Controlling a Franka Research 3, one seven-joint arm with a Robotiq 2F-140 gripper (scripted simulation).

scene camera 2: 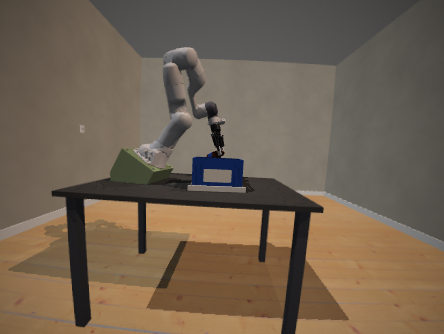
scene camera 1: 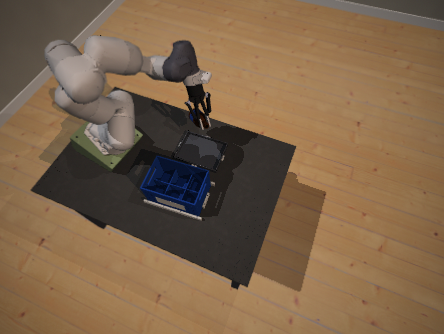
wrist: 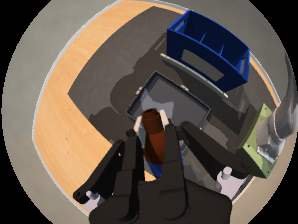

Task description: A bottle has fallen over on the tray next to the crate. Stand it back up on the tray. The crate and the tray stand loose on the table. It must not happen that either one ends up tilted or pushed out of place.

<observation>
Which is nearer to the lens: the blue crate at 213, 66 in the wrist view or the dark tray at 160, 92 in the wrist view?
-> The blue crate.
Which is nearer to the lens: the brown bottle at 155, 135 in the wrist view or the blue crate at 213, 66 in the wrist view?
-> The brown bottle.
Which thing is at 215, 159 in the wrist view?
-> The gripper.
</observation>
